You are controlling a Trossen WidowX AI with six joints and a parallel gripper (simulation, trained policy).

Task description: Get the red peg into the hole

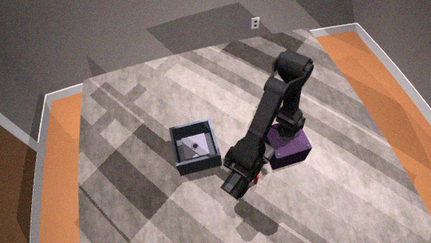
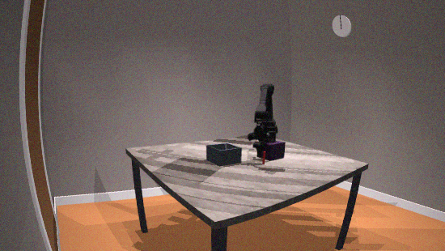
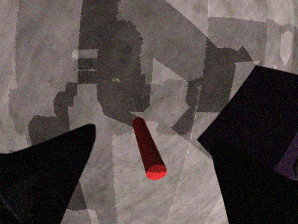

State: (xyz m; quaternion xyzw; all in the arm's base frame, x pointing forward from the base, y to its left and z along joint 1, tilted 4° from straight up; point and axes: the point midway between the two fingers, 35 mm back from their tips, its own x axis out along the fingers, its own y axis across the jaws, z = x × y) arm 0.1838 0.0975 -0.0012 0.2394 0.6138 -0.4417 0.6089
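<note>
Now: the red peg 30 mm below my gripper tip, 20 mm to the left of it and 10 mm behind it. From my gripper tip the other things lie so: plate (170 mm to the right, 160 mm ahead, 30 mm below); then box (170 mm to the right, 160 mm ahead, 50 mm below).
</note>
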